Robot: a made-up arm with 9 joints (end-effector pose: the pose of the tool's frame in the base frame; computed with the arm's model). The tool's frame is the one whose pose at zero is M.
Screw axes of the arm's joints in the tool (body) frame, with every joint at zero. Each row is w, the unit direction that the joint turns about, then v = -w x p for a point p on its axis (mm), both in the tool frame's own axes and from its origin. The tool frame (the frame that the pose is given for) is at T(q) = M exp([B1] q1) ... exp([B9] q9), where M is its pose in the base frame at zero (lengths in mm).
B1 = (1, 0, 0, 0, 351, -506)
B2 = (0, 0, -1, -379, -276, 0)
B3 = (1, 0, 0, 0, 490, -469)
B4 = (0, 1, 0, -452, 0, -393)
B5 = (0, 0, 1, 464, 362, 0)
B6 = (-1, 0, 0, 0, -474, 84)
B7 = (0, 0, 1, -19, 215, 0)
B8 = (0, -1, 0, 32, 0, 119)
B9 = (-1, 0, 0, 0, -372, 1)
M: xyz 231 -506 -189 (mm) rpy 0 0 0 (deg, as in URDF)
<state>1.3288 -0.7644 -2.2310 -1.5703 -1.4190 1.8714 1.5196 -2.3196 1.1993</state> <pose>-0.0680 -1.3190 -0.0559 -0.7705 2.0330 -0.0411</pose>
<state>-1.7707 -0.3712 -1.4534 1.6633 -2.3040 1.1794 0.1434 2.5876 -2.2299</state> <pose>-0.8331 -0.7473 -0.1797 -2.2919 0.0741 -1.3220</pose>
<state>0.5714 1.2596 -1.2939 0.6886 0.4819 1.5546 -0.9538 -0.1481 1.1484</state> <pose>0.1480 -0.8733 0.4669 -2.6790 1.2047 0.7762</pose>
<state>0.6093 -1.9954 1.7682 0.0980 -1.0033 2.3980 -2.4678 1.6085 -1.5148</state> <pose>0.1477 0.2552 -0.4309 0.5870 -2.2666 1.5672</pose>
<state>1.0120 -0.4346 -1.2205 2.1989 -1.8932 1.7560 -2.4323 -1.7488 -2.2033</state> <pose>0.7886 0.4780 0.5443 -0.3206 -1.2746 0.3711</pose>
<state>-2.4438 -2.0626 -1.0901 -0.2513 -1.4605 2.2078 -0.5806 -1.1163 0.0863</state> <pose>0.2042 1.1213 0.3751 -2.1753 -2.0522 0.2117</pose>
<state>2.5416 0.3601 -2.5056 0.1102 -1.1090 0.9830 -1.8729 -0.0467 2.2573</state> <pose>-0.4089 -0.2175 0.4252 1.1159 -1.6061 1.3591</pose>
